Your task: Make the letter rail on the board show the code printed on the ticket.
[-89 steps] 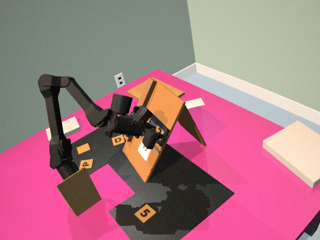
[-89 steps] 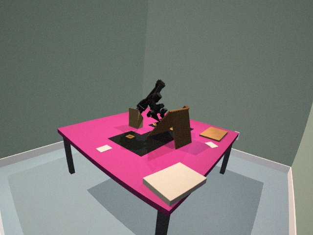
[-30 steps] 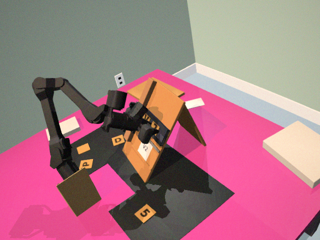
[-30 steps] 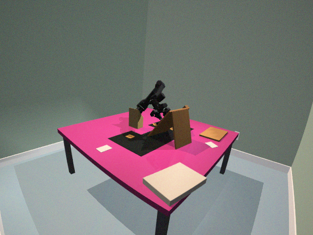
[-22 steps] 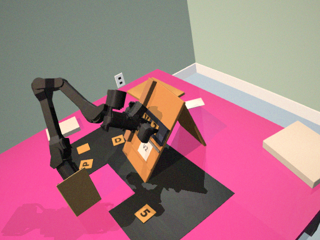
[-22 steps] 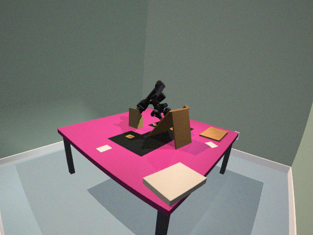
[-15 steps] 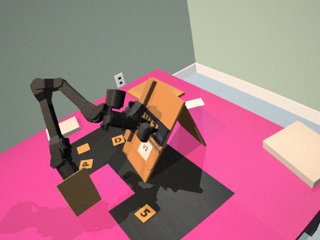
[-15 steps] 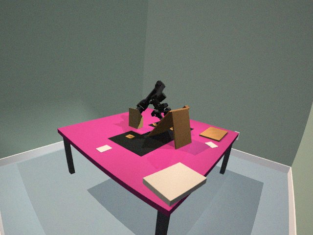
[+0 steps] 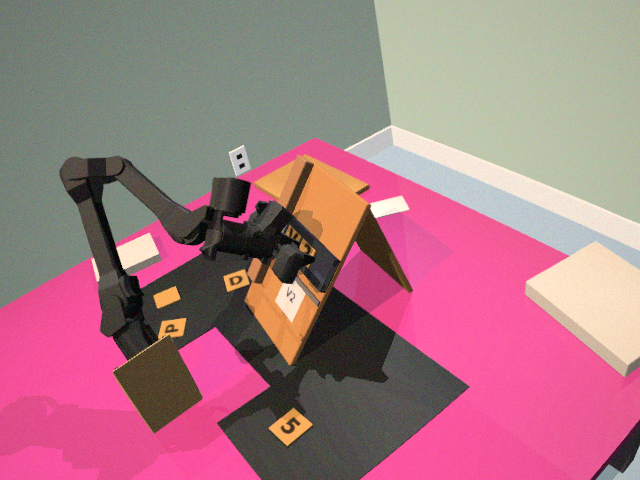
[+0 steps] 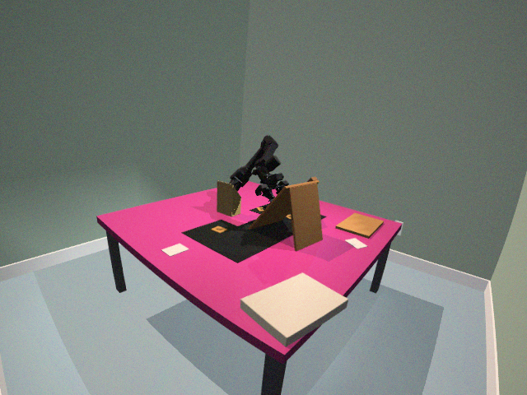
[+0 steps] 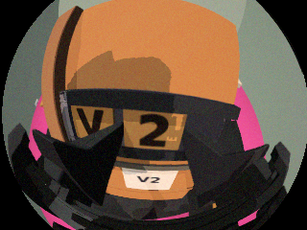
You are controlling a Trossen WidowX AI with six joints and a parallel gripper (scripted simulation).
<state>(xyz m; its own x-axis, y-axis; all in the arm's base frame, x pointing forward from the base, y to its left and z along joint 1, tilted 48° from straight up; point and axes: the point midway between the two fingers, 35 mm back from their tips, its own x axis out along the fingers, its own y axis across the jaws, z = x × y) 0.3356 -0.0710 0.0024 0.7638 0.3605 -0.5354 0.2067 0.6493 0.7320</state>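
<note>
Now: gripper tip 8 cm above the white ticket, 6 cm past it and 1 cm to the right of it. From my gripper tip the other things lie so: white block 57 cm to the left, 22 cm behind, 15 cm below; then orange flat panel 41 cm to the left, 31 cm ahead, 16 cm below; then black mat 16 cm below, 16 cm behind, 4 cm to the left.
</note>
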